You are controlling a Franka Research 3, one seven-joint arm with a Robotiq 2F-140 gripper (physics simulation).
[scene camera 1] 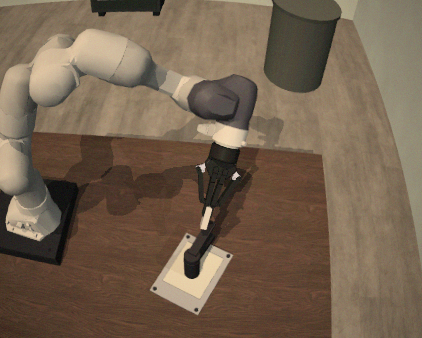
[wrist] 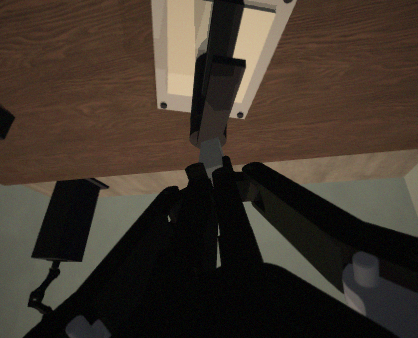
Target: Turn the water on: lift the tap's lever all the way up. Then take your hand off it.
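The black tap stands upright on a pale plate. Its dark bar-like lever points from the top of the tap toward the gripper. Parts of the lever and the spout overlap in both views, so the lever's exact tilt is hard to tell. My gripper is shut and empty. Its pale fingertips are at the lever's far end and look to be against it or very close; the contact itself is hidden.
The plate with dark corner screws lies on the brown wooden table. The robot's black base is at the left. A dark green bin stands on the floor beyond the table.
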